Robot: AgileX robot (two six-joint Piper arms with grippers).
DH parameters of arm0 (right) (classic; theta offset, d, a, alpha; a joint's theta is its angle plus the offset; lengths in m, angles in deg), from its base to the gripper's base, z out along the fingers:
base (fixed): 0 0 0 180
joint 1: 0 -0.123 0 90
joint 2: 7.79 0 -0.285 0
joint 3: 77.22 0 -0.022 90
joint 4: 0 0.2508 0 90
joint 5: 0 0 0.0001 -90
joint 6: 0 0.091 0 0
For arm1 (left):
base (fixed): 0 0 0 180
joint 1: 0 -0.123 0 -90
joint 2: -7.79 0 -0.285 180
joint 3: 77.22 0 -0.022 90
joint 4: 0 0.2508 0 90
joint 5: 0 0 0.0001 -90
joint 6: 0 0.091 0 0
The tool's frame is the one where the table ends.
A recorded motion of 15 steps. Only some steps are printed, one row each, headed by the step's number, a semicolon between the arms.
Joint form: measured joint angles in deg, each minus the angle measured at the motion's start. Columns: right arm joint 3, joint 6, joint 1, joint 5, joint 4, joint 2; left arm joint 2, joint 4, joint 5, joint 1, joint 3, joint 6.
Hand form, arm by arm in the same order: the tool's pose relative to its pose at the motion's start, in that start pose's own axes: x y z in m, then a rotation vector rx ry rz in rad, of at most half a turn. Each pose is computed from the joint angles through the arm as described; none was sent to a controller.
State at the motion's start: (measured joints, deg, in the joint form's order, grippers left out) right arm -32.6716 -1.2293 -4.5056 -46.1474 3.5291 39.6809; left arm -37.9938 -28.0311 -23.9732 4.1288 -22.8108 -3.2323
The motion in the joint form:
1: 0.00 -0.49 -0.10 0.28 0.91 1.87; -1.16 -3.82 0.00 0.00 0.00 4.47
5: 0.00 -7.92 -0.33 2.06 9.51 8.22; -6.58 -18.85 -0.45 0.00 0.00 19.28
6: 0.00 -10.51 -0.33 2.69 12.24 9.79; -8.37 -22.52 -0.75 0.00 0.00 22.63
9: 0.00 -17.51 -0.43 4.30 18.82 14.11; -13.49 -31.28 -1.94 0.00 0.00 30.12
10: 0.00 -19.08 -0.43 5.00 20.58 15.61; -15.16 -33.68 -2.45 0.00 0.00 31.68
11: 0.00 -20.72 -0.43 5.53 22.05 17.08; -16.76 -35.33 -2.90 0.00 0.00 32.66
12: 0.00 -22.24 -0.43 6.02 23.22 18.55; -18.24 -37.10 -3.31 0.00 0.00 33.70
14: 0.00 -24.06 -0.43 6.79 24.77 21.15; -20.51 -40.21 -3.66 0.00 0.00 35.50
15: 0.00 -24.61 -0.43 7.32 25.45 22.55; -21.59 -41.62 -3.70 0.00 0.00 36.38
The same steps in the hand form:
1: -0.0015 0.0010 0.0063 -0.0117 0.0275 0.0028; 0.0004 -0.0015 0.0036 0.0175 0.0179 0.0130
5: -0.0073 0.0100 0.0278 -0.1155 0.0970 -0.0109; 0.0022 -0.0061 0.0201 0.0810 0.0904 0.0076
6: -0.0090 0.0126 0.0331 -0.1461 0.1070 -0.0161; 0.0030 -0.0067 0.0255 0.0934 0.1139 -0.0016
9: -0.0129 0.0184 0.0479 -0.2170 0.1323 -0.0366; 0.0062 -0.0071 0.0409 0.1188 0.1822 -0.0388
10: -0.0142 0.0196 0.0532 -0.2325 0.1398 -0.0339; 0.0075 -0.0070 0.0458 0.1242 0.2059 -0.0596
11: -0.0150 0.0206 0.0584 -0.2456 0.1497 -0.0363; 0.0090 -0.0064 0.0505 0.1249 0.2297 -0.0781
12: -0.0155 0.0212 0.0637 -0.2556 0.1610 -0.0407; 0.0104 -0.0059 0.0548 0.1268 0.2500 -0.0972
14: -0.0158 0.0218 0.0733 -0.2670 0.1854 -0.0403; 0.0120 -0.0051 0.0615 0.1289 0.2743 -0.1297
15: -0.0159 0.0219 0.0785 -0.2700 0.1980 -0.0346; 0.0127 -0.0045 0.0648 0.1280 0.2838 -0.1438

